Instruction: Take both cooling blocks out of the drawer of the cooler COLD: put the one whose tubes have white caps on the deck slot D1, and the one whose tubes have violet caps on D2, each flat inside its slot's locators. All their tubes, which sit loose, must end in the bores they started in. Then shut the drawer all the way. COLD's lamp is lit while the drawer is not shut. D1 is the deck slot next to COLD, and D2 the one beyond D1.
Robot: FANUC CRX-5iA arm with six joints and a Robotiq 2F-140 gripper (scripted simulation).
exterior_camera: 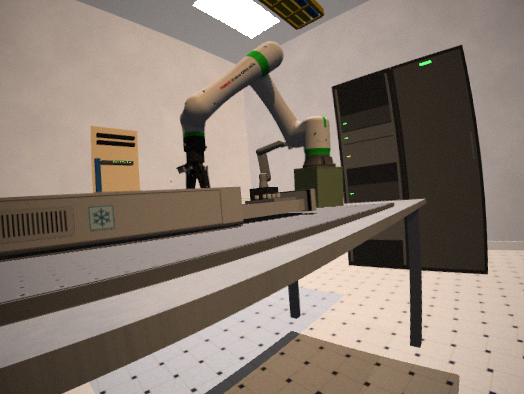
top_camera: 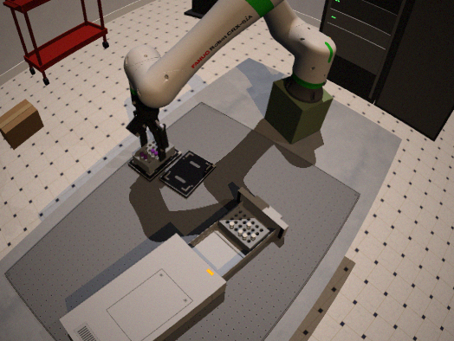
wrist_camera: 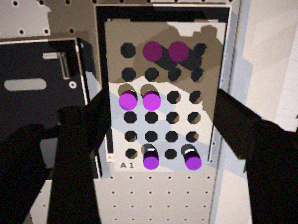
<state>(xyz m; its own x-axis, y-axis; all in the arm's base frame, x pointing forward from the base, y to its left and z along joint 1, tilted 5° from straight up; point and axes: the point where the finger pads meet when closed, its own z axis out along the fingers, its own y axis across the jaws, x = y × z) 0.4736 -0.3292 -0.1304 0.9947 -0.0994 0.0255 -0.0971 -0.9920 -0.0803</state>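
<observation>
Now: hand 30 mm above the cooling block. From my hand the other things lie so: drawer: 110 mm ahead, 410 mm to the left, 20 mm below; deck slot D2: 60 mm below; deck slot D1: 20 mm behind, 140 mm to the left, 60 mm below.
</observation>
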